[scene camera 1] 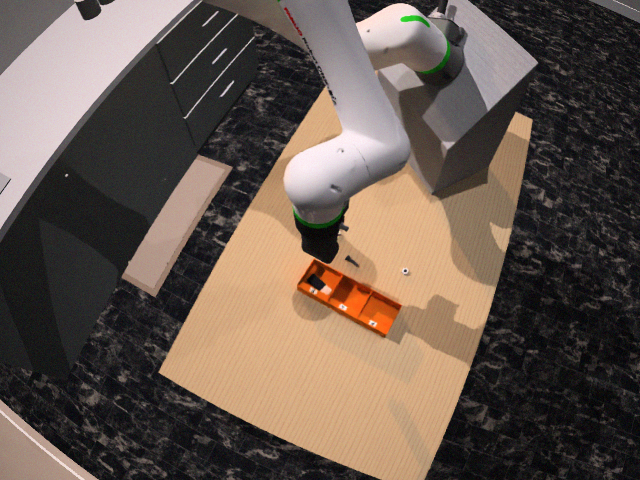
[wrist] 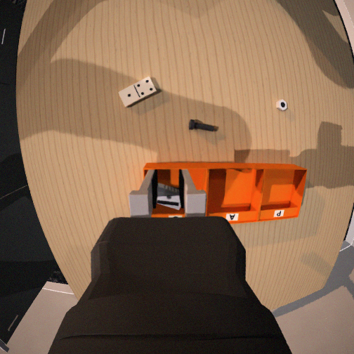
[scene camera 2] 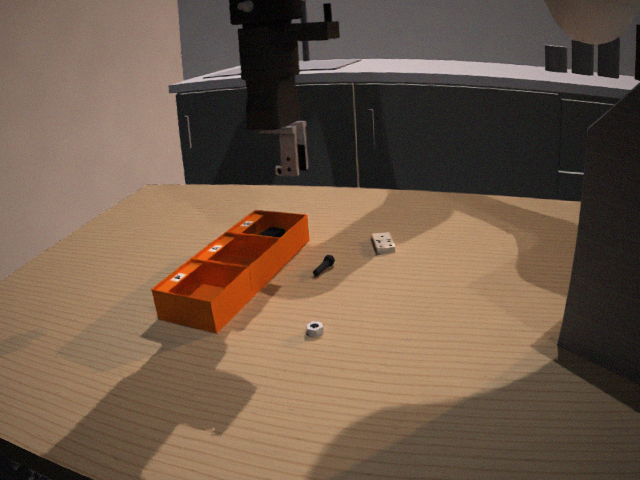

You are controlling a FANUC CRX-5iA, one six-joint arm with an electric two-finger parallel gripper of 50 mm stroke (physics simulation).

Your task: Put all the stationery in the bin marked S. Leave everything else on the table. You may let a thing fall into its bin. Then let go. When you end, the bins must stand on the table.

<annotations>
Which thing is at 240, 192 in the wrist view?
An orange three-part bin.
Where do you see an orange three-part bin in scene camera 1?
At 370, 309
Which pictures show the orange three-part bin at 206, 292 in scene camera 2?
Scene camera 1, the wrist view and scene camera 2: all of them.
</annotations>
